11 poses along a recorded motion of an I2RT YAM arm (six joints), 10 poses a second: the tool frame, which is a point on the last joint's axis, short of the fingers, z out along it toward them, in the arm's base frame.
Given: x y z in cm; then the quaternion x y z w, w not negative.
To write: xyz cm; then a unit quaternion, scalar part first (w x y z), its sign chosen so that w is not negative. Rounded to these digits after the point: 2 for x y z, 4 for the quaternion.
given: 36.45 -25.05 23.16 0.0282 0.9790 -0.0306 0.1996
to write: 36.45 -25.05 23.16 0.1996 0.0282 0.9790 -0.0306
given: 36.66 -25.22 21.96 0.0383 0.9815 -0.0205 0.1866
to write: 36.66 -25.22 21.96 0.1866 0.0383 0.9815 -0.0205
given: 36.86 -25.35 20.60 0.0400 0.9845 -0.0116 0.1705
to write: 36.86 -25.35 20.60 0.1705 0.0400 0.9845 -0.0116
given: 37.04 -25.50 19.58 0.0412 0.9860 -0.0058 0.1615
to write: 37.04 -25.50 19.58 0.1615 0.0412 0.9860 -0.0058
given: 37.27 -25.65 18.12 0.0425 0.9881 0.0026 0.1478
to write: 37.27 -25.65 18.12 0.1478 0.0425 0.9881 0.0026
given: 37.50 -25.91 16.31 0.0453 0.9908 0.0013 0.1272
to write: 37.50 -25.91 16.31 0.1272 0.0453 0.9908 0.0013
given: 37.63 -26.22 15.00 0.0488 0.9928 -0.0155 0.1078
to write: 37.63 -26.22 15.00 0.1078 0.0488 0.9928 -0.0155
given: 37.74 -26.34 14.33 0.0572 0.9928 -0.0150 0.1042
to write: 37.74 -26.34 14.33 0.1042 0.0572 0.9928 -0.0150
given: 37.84 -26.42 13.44 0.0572 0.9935 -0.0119 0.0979
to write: 37.84 -26.42 13.44 0.0979 0.0572 0.9935 -0.0119
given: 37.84 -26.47 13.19 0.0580 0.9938 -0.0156 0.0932
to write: 37.84 -26.47 13.19 0.0932 0.0580 0.9938 -0.0156
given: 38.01 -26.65 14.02 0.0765 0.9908 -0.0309 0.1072
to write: 38.01 -26.65 14.02 0.1072 0.0765 0.9908 -0.0309
